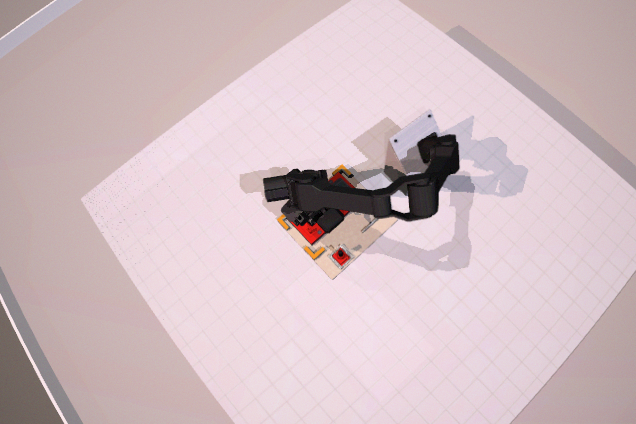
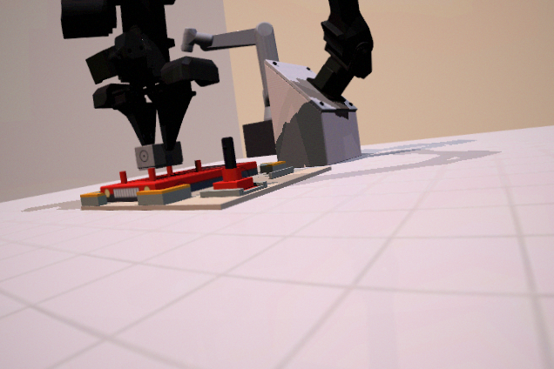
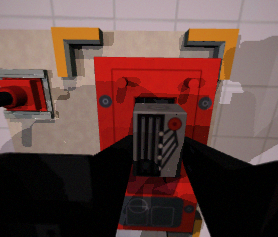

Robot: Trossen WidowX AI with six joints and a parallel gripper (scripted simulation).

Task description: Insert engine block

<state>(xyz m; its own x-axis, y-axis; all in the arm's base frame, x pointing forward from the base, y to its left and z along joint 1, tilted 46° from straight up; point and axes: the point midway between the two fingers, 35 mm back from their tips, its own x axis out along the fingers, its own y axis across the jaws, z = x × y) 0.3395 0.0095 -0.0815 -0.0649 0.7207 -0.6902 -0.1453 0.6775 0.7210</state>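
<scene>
My gripper tip is 1 cm above the engine block.
</scene>
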